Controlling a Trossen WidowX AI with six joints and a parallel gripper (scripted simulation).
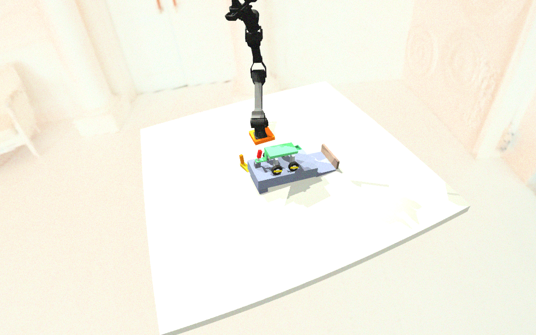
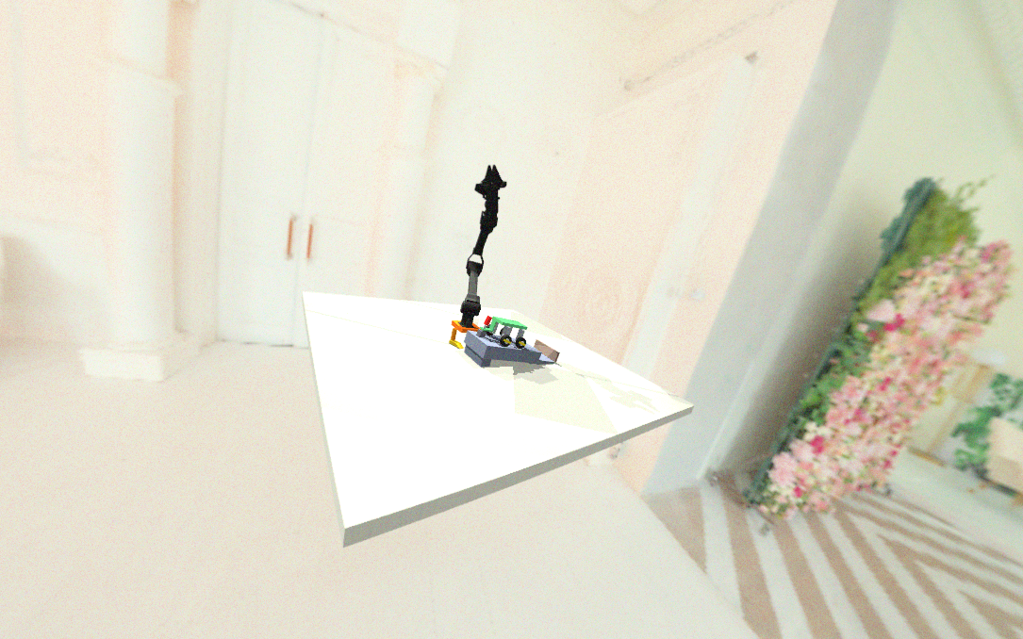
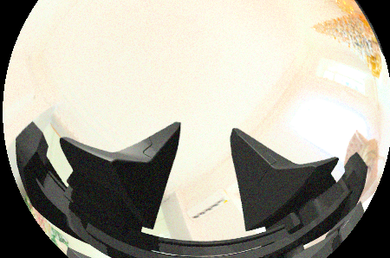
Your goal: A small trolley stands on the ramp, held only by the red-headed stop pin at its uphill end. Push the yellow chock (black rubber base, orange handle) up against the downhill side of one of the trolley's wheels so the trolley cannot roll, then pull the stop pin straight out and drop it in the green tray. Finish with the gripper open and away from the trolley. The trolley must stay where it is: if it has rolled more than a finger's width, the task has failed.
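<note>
My gripper tip is now 25 cm short of the yellow chock, 10 cm to the left of it and 74 cm above it. The rest, counted from my gripper tip: red-headed stop pin (36 cm ahead, 5 cm to the right, 63 cm below); grey-blue ramp (37 cm ahead, 5 cm to the left, 71 cm below); trolley (37 cm ahead, 5 cm to the left, 65 cm below).
</note>
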